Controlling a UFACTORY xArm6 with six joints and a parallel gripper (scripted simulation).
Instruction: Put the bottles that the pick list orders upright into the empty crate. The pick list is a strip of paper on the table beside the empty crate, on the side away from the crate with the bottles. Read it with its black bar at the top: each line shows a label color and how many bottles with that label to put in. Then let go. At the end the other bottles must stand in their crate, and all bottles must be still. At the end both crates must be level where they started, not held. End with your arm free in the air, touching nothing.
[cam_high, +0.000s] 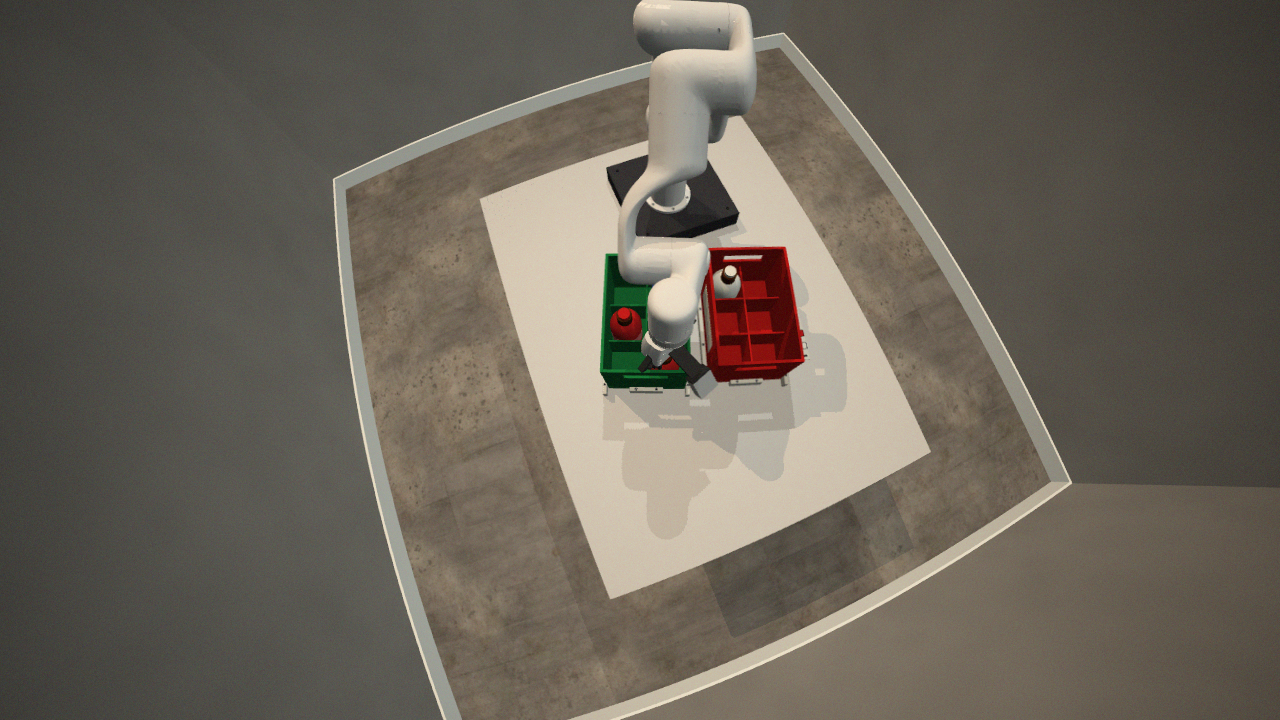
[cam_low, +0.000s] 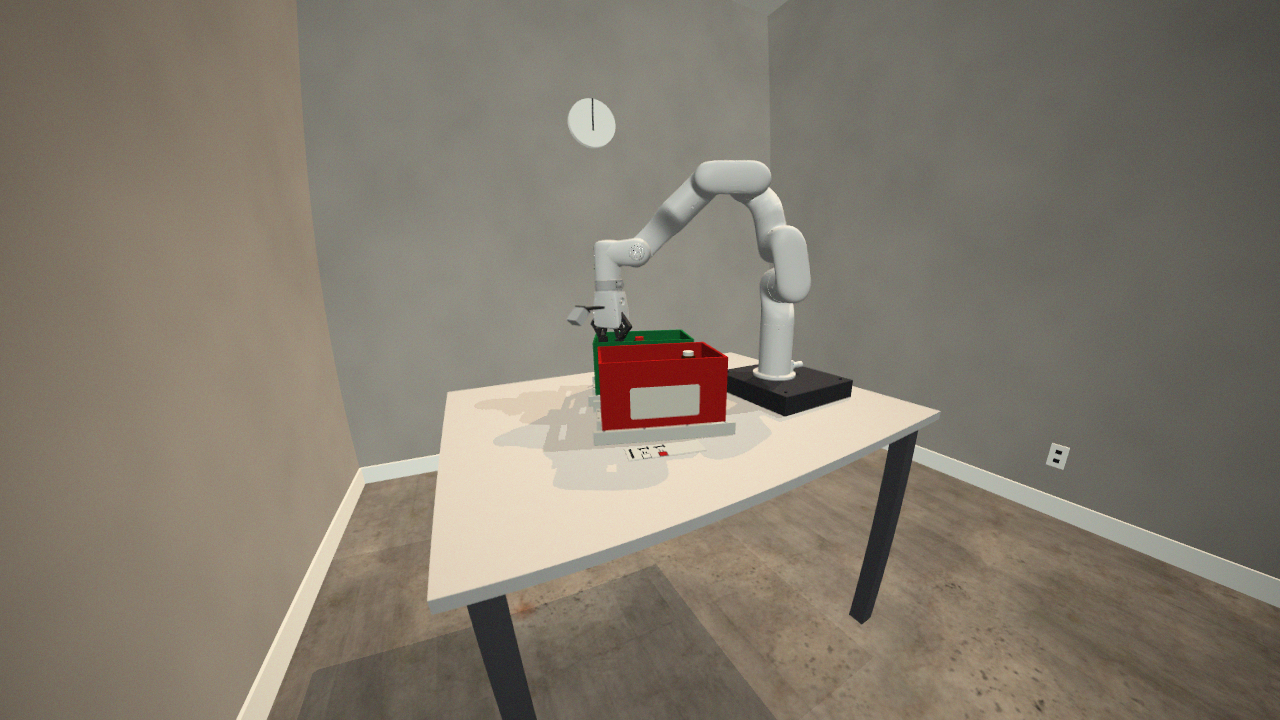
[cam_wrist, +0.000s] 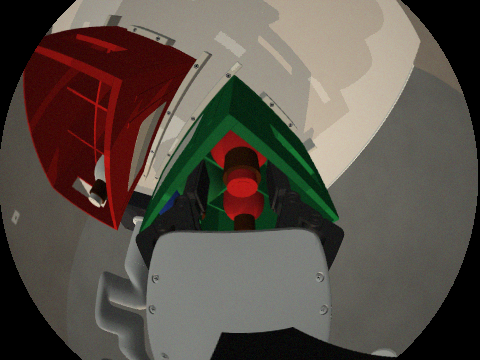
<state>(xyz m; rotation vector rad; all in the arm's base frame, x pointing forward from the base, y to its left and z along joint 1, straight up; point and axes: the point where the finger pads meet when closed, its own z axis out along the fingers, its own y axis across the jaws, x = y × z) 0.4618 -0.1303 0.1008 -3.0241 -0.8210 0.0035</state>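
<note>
The green bottle is 8 cm behind my hand, 2 cm to the left of it and 7 cm below it. Round my hand: red crate (6 cm behind, 21 cm to the left, 7 cm below); blue bottle (17 cm behind, 5 cm to the left, 7 cm below); green crate (10 cm behind, 2 cm to the right, 7 cm below).
</note>
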